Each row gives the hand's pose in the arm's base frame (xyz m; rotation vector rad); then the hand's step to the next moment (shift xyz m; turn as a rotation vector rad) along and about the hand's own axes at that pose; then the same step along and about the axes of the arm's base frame.
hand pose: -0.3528 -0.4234 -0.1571 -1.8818 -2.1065 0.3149
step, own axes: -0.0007 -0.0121 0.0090 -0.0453 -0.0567 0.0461
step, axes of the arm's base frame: -0.0144 -0.0018 -0.0041 -0.0648 -0.0501 -0.0262
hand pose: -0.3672 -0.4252 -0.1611 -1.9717 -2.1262 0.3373
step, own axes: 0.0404 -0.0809 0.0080 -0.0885 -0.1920 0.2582
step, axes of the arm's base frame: -0.0821 0.0343 0.0182 -0.2564 -0.1066 -0.1851
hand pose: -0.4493 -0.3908 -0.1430 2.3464 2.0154 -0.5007
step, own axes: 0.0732 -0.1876 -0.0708 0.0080 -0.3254 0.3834
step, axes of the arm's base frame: -0.1555 0.1178 0.0867 -0.4026 -0.0173 -0.3009
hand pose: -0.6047 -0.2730 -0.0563 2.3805 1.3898 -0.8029
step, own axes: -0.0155 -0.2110 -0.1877 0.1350 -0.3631 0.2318
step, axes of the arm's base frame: -0.1269 0.1867 0.1704 -0.3367 0.1661 -0.2506
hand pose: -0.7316 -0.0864 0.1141 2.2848 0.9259 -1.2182
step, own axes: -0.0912 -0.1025 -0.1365 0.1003 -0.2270 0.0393
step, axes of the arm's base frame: -0.0302 0.1212 0.1478 -0.1428 0.1736 -0.1123
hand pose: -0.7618 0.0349 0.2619 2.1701 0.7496 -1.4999
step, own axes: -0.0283 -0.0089 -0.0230 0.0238 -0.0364 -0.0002
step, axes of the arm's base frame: 0.0031 0.0149 0.0343 -0.0160 0.0333 -0.0230
